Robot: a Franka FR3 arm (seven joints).
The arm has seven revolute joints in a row. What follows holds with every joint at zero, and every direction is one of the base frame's.
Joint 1 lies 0.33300 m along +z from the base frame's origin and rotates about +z.
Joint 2 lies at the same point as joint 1 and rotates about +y.
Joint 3 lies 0.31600 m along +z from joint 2 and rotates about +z.
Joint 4 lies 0.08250 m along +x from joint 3 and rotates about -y.
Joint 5 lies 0.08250 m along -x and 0.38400 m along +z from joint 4 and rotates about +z.
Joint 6 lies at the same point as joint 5 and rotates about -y.
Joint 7 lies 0.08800 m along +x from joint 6 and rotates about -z.
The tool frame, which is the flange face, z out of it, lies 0.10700 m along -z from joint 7; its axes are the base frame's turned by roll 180.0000, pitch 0.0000 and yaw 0.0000 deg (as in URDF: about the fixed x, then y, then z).
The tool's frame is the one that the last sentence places.
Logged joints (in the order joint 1, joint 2, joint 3, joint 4, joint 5, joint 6, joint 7), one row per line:
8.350, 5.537, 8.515, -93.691, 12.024, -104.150, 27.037
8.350, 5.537, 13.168, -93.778, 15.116, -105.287, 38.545
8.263, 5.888, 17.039, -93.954, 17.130, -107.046, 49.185
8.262, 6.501, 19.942, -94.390, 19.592, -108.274, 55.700
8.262, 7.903, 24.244, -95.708, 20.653, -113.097, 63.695
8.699, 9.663, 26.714, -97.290, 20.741, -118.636, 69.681
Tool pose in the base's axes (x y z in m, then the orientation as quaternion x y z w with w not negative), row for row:
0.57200, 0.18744, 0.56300, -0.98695, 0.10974, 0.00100, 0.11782
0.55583, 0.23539, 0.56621, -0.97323, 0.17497, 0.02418, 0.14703
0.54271, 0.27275, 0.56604, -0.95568, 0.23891, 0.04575, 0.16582
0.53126, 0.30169, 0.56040, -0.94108, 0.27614, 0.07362, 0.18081
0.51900, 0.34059, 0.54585, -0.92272, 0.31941, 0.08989, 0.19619
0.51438, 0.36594, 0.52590, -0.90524, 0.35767, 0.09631, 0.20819
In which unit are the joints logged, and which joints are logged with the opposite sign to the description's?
The joints are logged in degrees. Opposite sign: joint 6.
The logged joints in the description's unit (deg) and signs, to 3 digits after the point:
8.350, 5.537, 8.515, -93.691, 12.024, 104.150, 27.037
8.350, 5.537, 13.168, -93.778, 15.116, 105.287, 38.545
8.263, 5.888, 17.039, -93.954, 17.130, 107.046, 49.185
8.262, 6.501, 19.942, -94.390, 19.592, 108.274, 55.700
8.262, 7.903, 24.244, -95.708, 20.653, 113.097, 63.695
8.699, 9.663, 26.714, -97.290, 20.741, 118.636, 69.681

